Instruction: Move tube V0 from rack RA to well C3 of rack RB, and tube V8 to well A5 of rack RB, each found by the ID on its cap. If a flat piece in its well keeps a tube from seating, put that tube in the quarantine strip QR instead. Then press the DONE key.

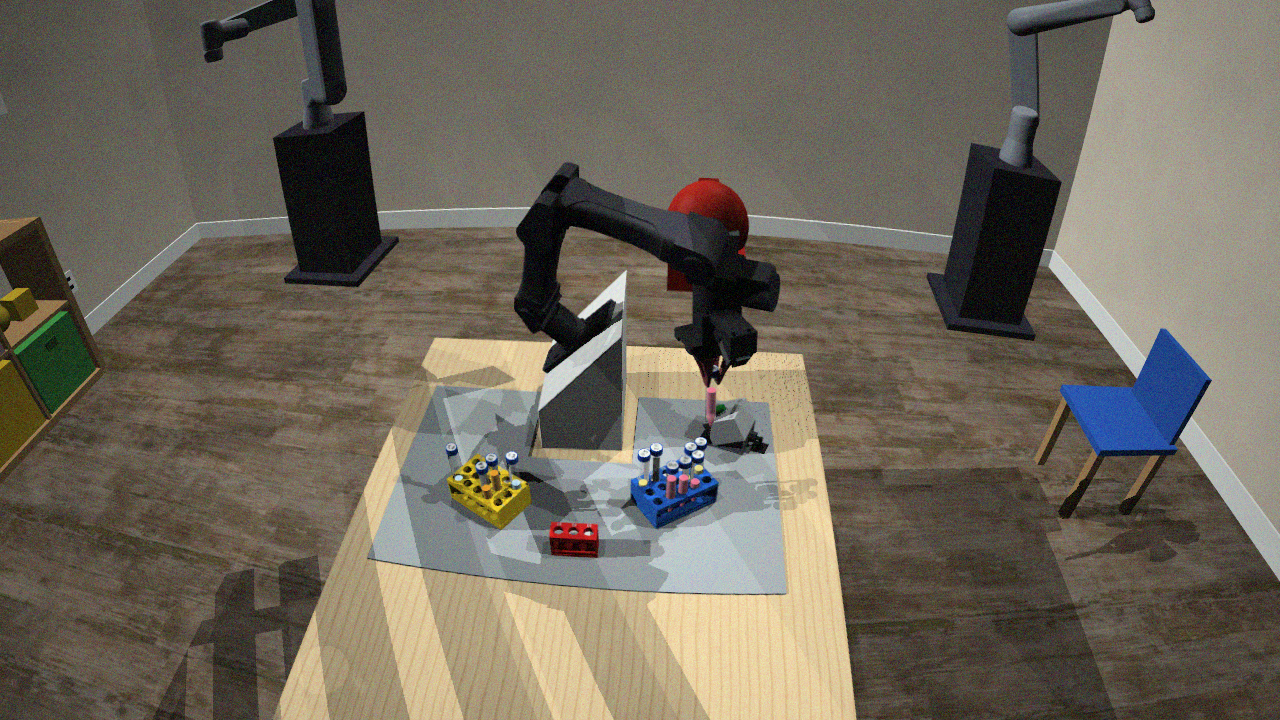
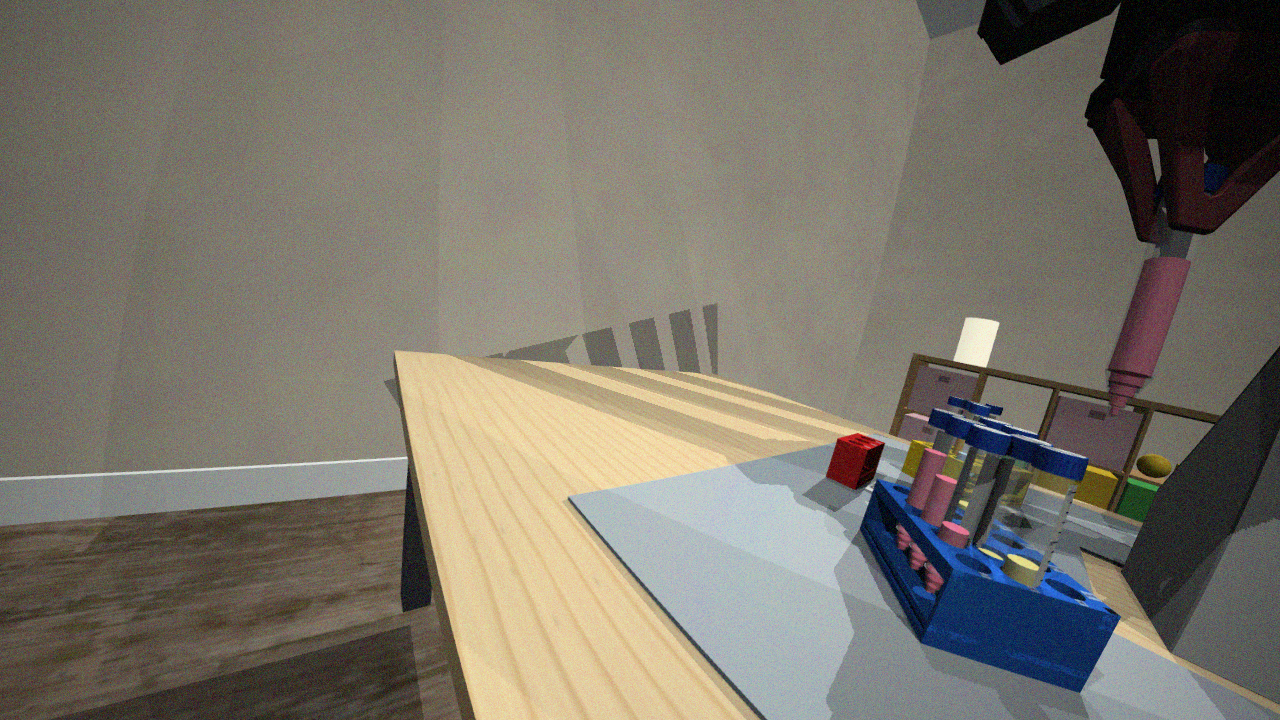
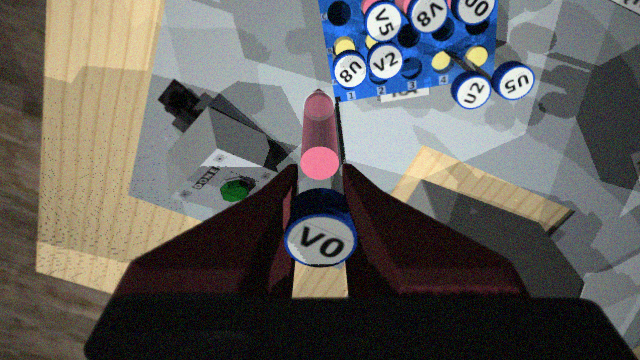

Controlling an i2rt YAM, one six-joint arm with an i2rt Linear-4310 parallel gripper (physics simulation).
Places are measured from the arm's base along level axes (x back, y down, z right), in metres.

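Pixels of known places: gripper, fingertip midpoint: (image 1: pixel 711 384) (image 2: pixel 1172 237) (image 3: pixel 320 179); arm's base, origin of the base link: (image 1: pixel 579 338).
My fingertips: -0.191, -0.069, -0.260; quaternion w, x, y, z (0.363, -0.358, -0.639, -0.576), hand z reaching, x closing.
Note:
For each thing: its top centre in the pictures, then the offset to it from my fingertips, as dx, dy, dz. "pt": a spot on its surface instead.
- tube V0, middle of its top: (image 3: pixel 311 235) (image 2: pixel 1191 170) (image 1: pixel 714 368) +0.000, -0.032, -0.001
- blue rack RA, middle of its top: (image 3: pixel 409 35) (image 2: pixel 969 530) (image 1: pixel 675 481) -0.043, +0.188, +0.046
- V8, surface spot: (image 3: pixel 428 15) pt -0.061, +0.113, +0.030
- Yellow rack RB, middle of its top: (image 1: pixel 486 481) (image 2: pixel 971 455) -0.103, +0.188, +0.373
- Red strip QR, middle of its top: (image 2: pixel 862 440) (image 1: pixel 573 530) -0.184, +0.188, +0.197
- green DONE key, middle of its top: (image 3: pixel 231 195) (image 1: pixel 720 406) +0.146, +0.163, -0.019
- V2, middle of its top: (image 3: pixel 387 65) (image 2: pixel 1033 439) (image 1: pixel 689 445) -0.027, +0.113, +0.026
- U8, surface spot: (image 3: pixel 349 69) pt -0.014, +0.113, +0.007
- U2, surface spot: (image 3: pixel 471 90) pt -0.040, +0.113, +0.079
- U5, surface spot: (image 3: pixel 513 80) pt -0.057, +0.113, +0.097
- grey box, middle of its top: (image 3: pixel 208 186) (image 1: pixel 731 405) +0.140, +0.154, -0.040
My gripper (image 1: pixel 713 379) (image 2: pixel 1165 231) (image 3: pixel 320 179) is shut on tube V0 (image 1: pixel 711 404) (image 2: pixel 1150 317) (image 3: pixel 321 240), just under its cap. The tube hangs well above the mat, its pink part pointing down, behind blue rack RA (image 1: pixel 660 518) (image 2: pixel 1011 631) (image 3: pixel 366 91). V8 (image 3: pixel 428 15) stands in RA, between V5 and a partly cut-off cap. Yellow rack RB (image 1: pixel 514 510) (image 2: pixel 913 458) holds several tubes; its well labels are unreadable. Red strip QR (image 1: pixel 573 554) (image 2: pixel 856 461) lies between and in front of the racks. The green DONE key (image 1: pixel 719 408) (image 3: pixel 235 191) is on a grey box.
Caps V5 (image 3: pixel 384 21), V2 (image 3: pixel 385 61), U8 (image 3: pixel 349 69), U2 (image 3: pixel 471 90) and U5 (image 3: pixel 513 80) stand tall at RA. The grey box (image 1: pixel 733 429) (image 3: pixel 235 137) is behind RA. A tall grey wedge (image 1: pixel 581 416) stands at the arm's base, between the racks' sides.

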